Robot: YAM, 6 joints.
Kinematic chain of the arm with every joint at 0, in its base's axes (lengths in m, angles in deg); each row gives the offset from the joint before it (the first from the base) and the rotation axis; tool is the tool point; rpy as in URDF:
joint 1: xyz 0 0 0.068 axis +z
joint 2: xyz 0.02 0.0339 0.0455 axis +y
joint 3: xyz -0.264 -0.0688 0 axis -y
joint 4: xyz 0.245 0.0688 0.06 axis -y
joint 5: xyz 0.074 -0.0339 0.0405 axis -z
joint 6: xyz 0.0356 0 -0.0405 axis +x
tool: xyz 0 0 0 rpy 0 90 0
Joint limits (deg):
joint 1: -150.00..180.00
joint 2: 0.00..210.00
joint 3: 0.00..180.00
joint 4: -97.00..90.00
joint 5: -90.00..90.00
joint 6: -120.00..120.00
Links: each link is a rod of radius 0.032 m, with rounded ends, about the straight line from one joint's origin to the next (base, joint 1, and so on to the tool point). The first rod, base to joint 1, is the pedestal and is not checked.
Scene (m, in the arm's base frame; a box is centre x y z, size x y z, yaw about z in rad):
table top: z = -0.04
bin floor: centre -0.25 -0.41 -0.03 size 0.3 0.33 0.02 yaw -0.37
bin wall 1: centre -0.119 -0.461 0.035 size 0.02 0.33 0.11 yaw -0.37
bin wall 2: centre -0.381 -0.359 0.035 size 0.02 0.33 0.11 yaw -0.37
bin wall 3: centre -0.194 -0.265 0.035 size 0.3 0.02 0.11 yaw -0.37
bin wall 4: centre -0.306 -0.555 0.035 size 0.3 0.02 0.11 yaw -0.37
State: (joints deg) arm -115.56 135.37 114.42 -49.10 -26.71 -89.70
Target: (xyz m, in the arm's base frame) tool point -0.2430 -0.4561 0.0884
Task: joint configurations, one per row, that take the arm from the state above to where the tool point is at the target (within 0.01 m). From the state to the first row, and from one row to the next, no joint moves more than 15 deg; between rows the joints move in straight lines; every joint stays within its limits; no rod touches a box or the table.
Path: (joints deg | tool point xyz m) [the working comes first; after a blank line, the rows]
Joints at the target: -119.77 147.13 117.92 -43.40 -25.81 -89.70
Straight joint move there: clear.

1: -119.77 147.13 117.92 -43.40 -25.81 -89.70 | -0.2430 -0.4561 0.0884

